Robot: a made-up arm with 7 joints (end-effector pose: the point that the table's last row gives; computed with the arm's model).
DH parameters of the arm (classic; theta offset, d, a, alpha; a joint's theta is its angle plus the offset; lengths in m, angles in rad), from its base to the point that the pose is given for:
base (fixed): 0 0 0 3.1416
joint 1: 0 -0.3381 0 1.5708
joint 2: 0 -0.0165 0 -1.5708
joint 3: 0 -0.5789 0 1.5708
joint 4: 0 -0.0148 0 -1.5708
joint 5: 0 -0.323 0 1.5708
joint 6: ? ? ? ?
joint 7: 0 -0.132 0 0
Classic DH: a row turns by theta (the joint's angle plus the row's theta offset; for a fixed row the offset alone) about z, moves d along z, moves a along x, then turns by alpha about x.
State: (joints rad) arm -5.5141 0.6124 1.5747 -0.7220 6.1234 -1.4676 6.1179
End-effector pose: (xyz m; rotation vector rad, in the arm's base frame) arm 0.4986 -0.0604 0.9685 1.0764 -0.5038 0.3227
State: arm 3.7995 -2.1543 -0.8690 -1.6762 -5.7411 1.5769 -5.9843
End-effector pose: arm 0.5663 -0.0282 -0.1500 0.3696 -1.3865 -0.8338
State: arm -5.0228 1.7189 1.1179 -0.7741 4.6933 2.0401 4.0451
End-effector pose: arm 0.4168 -0.6601 0.2138 0.5020 -0.0909 0.4808
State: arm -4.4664 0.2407 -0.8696 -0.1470 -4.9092 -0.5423 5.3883
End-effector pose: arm -0.0782 -0.1384 1.3386 2.0838 -1.8404 0.0131
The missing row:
joint 6: 0 -0.0004 0 -1.5708
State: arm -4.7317 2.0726 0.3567 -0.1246 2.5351 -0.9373 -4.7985
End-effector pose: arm 0.0302 -0.8413 -0.1813 -0.2287 -0.2545 -0.1516
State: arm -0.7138 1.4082 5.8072 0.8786 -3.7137 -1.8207 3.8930
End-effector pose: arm 0.4284 0.5907 0.2171 -1.0586 1.0725 -1.2219
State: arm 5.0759 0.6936 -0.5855 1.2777 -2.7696 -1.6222 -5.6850
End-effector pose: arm 0.1014 0.5997 0.5607 -0.2414 0.3682 2.3610
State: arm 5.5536 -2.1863 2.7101 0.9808 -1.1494 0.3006 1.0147
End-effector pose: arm -0.2203 -0.4588 -0.4090 -0.5382 -0.3735 0.3473
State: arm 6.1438 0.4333 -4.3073 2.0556 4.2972 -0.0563 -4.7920
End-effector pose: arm 0.0440 -0.3740 0.7430 -0.7326 1.1243 0.8731
